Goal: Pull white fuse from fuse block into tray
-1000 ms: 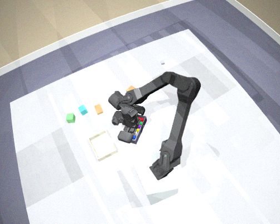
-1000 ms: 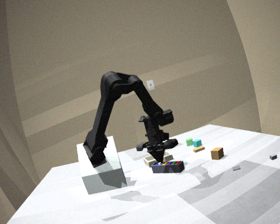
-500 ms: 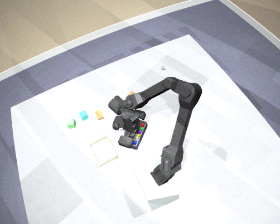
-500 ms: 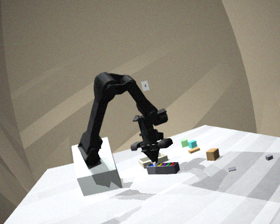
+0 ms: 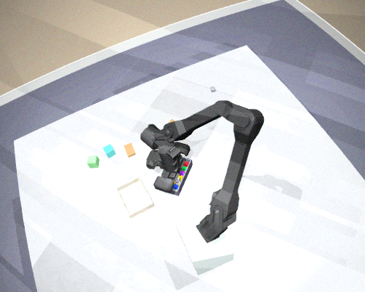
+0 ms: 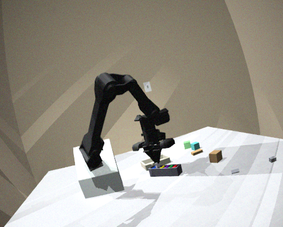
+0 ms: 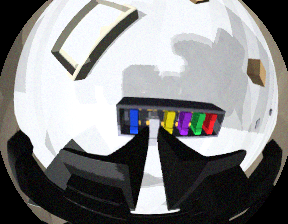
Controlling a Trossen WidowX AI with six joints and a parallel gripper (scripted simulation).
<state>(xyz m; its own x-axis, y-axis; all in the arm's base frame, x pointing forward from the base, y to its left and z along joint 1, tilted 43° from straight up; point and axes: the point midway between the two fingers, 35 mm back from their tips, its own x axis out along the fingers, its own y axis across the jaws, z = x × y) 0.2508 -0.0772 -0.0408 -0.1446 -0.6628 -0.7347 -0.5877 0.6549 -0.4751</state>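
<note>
Right now my gripper tip is 4 cm short of the tray, 16 cm to the right of it and 5 cm above it. From my gripper tip the other things lie so: white fuse (1 cm below); then flat brown piece (25 cm ahead, 8 cm to the left, 5 cm below); then tan cube (23 cm ahead, 12 cm to the right, 4 cm below).
</note>
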